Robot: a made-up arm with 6 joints.
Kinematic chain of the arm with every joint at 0, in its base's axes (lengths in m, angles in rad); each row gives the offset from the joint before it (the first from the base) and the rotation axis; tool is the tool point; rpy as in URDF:
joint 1: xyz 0 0 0.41 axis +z
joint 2: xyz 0 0 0 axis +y
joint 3: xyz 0.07 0 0.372 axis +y
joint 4: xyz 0.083 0 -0.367 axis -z
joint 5: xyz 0 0 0 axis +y
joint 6: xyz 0.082 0 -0.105 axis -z
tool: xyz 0 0 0 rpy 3.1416 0 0
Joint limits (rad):
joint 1: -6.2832..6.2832
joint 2: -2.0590..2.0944
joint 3: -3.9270..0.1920
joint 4: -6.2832..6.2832
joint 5: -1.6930..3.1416
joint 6: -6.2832..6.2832
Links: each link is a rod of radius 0.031 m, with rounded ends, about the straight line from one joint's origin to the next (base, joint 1, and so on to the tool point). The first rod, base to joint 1, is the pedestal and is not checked.
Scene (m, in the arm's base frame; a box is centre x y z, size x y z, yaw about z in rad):
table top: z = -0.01
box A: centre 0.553 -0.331 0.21 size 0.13 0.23 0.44 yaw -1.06
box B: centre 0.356 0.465 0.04 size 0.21 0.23 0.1 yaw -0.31
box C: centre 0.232 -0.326 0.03 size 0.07 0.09 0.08 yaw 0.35
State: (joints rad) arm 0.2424 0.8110 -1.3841 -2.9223 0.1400 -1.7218
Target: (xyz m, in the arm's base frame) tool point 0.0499 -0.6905 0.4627
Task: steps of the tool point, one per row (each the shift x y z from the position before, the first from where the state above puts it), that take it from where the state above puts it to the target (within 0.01 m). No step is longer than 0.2 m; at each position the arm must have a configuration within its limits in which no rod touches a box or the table.
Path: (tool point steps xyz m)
1: 0.0317 -0.1211 0.1191
2: -0.0188 -0.1302 0.1222
3: -0.0706 -0.1166 0.1217
4: -0.1146 -0.0805 0.1163
5: -0.0272 -0.1198 -0.0591
6: -0.0687 -0.1155 -0.0594
7: -0.1097 -0.0979 -0.0592
8: -0.1460 -0.0657 -0.0588

